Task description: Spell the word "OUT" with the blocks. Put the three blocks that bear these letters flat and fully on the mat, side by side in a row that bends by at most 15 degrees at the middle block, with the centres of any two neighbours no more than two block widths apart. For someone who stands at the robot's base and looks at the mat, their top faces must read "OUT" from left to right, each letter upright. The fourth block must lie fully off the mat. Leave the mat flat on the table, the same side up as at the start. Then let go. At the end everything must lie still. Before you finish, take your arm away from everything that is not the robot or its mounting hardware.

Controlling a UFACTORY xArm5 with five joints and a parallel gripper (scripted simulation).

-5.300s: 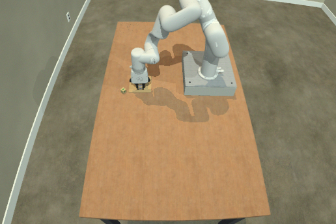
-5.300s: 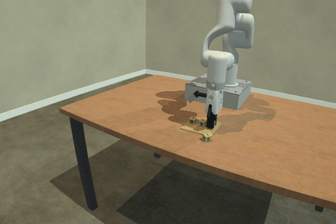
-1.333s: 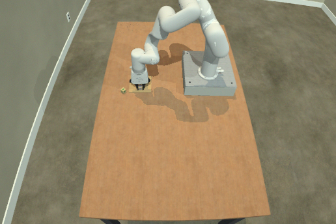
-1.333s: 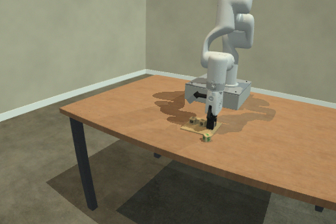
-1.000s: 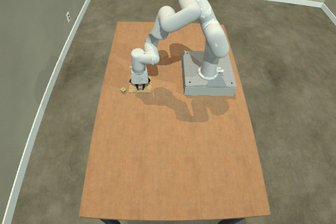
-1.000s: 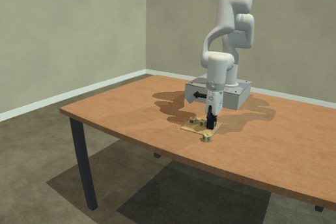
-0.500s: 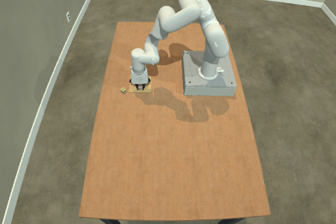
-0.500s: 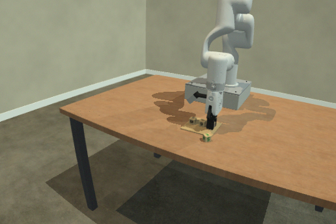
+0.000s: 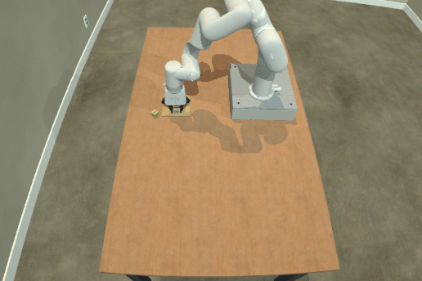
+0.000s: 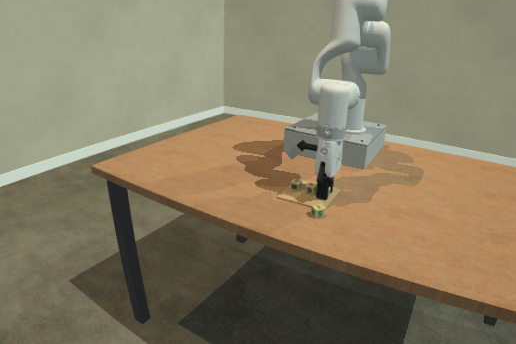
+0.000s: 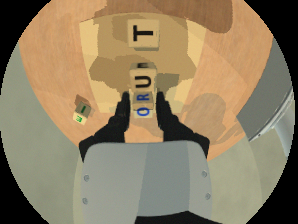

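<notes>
My gripper is now 4 cm to the left of the U block and 1 cm above it. From my hand the other things lie so: tan mat 4 cm to the right, 2 cm below.
</notes>
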